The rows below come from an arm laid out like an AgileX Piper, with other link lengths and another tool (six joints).
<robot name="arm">
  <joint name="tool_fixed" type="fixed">
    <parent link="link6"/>
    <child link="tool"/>
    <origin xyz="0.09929 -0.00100 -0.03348" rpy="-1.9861 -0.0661 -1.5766"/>
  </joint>
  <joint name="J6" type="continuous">
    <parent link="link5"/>
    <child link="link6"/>
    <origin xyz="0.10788 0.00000 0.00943" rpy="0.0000 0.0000 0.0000"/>
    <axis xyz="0.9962 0 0.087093"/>
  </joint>
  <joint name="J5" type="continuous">
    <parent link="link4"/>
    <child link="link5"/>
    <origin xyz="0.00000 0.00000 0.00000" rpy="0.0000 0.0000 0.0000"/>
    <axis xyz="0 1 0"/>
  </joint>
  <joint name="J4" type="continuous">
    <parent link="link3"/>
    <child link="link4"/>
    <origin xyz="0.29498 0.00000 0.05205" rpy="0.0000 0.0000 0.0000"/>
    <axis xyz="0.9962 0 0.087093"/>
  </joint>
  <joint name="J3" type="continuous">
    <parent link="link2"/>
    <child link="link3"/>
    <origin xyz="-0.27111 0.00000 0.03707" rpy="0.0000 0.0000 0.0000"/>
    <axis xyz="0 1 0"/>
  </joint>
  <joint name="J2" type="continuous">
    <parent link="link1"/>
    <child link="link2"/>
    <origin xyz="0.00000 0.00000 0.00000" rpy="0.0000 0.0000 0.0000"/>
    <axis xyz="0 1 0"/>
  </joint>
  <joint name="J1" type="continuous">
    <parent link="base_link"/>
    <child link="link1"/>
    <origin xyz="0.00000 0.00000 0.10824" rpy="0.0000 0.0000 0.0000"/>
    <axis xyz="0 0 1"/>
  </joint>
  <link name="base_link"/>
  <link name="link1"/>
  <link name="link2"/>
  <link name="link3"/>
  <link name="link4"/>
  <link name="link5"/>
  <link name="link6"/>
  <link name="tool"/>
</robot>
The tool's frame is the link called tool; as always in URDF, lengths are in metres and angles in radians. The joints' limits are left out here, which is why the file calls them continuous.
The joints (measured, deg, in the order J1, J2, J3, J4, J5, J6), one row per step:
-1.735 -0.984 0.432 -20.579 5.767 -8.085
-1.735 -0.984 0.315 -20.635 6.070 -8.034
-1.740 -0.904 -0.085 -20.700 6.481 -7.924
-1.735 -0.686 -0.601 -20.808 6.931 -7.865
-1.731 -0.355 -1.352 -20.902 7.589 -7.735
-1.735 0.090 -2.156 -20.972 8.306 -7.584
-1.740 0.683 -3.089 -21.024 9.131 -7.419
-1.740 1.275 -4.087 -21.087 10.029 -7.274
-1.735 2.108 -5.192 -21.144 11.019 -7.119
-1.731 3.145 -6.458 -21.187 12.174 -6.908
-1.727 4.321 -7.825 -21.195 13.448 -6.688
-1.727 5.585 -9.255 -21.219 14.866 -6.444
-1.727 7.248 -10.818 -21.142 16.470 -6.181
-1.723 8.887 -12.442 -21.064 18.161 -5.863
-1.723 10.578 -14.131 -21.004 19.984 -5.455
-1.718 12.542 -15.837 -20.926 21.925 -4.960
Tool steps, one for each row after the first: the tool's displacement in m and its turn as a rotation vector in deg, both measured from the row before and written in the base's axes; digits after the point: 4 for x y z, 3 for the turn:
-0.0003 -0.0004 0.0000 0.011 0.165 -0.112
-0.0004 -0.0005 0.0018 0.062 0.058 -0.156
-0.0004 -0.0006 0.0022 -0.028 0.121 -0.165
-0.0005 -0.0008 0.0030 0.069 0.187 -0.240
-0.0005 -0.0009 0.0028 0.121 0.300 -0.268
-0.0005 -0.0010 0.0030 0.163 0.416 -0.307
-0.0006 -0.0011 0.0033 0.138 0.419 -0.332
-0.0004 -0.0011 0.0030 0.167 0.637 -0.361
-0.0003 -0.0013 0.0030 0.252 0.826 -0.425
-0.0003 -0.0014 0.0029 0.308 0.970 -0.466
-0.0003 -0.0016 0.0026 0.329 1.125 -0.530
0.0000 -0.0016 0.0015 0.470 1.557 -0.589
-0.0001 -0.0016 0.0018 0.528 1.543 -0.629
-0.0002 -0.0017 0.0017 0.606 1.638 -0.704
0.0001 -0.0017 0.0004 0.720 1.986 -0.766

